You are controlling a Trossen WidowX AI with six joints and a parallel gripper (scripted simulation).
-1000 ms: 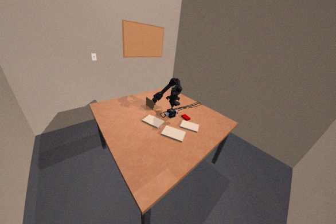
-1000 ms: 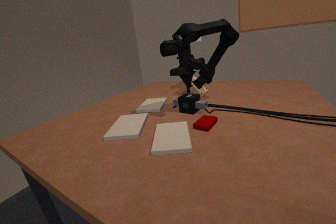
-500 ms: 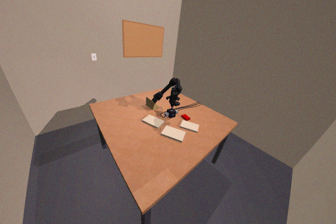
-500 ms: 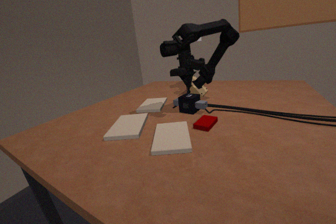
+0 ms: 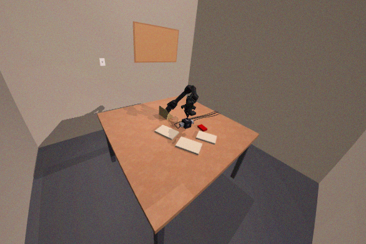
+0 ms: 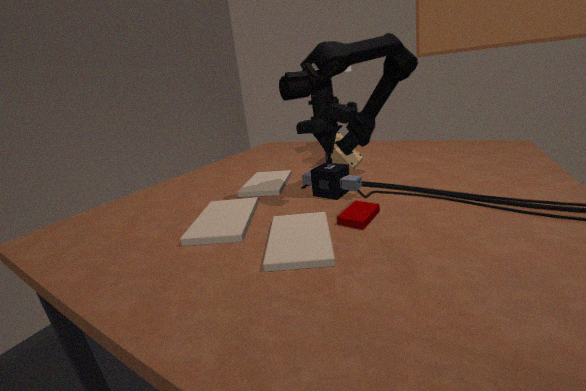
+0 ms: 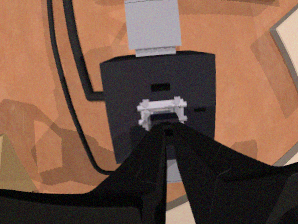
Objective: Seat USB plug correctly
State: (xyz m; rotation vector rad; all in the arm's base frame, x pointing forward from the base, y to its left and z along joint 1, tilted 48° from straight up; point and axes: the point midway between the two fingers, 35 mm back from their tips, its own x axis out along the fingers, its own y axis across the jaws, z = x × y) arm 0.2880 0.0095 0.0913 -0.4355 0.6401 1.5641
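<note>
Right now the USB socket is 40 mm below my gripper tip. Round my gripper tip: red block (120 mm ahead, 120 mm to the left, 100 mm below).
</note>
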